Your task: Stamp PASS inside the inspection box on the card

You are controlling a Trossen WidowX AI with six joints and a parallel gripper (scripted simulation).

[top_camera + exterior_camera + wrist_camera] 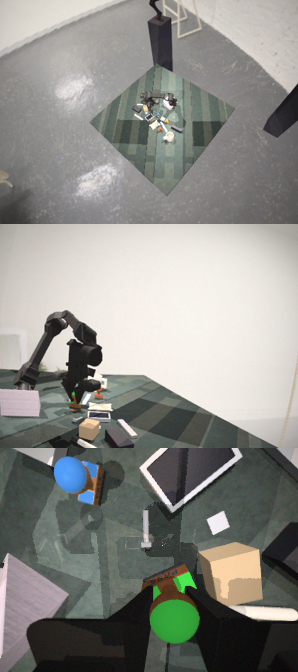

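The tan box is 4 cm ahead of my gripper tip, 7 cm to the right of it and 7 cm below it. The rest, counted from my gripper tip: pass stamp: right at my gripper tip; then blue-knobbed stamp: 2 cm ahead, 12 cm to the left, 7 cm below; then ink pad: 10 cm ahead, 5 cm to the left, 9 cm below.
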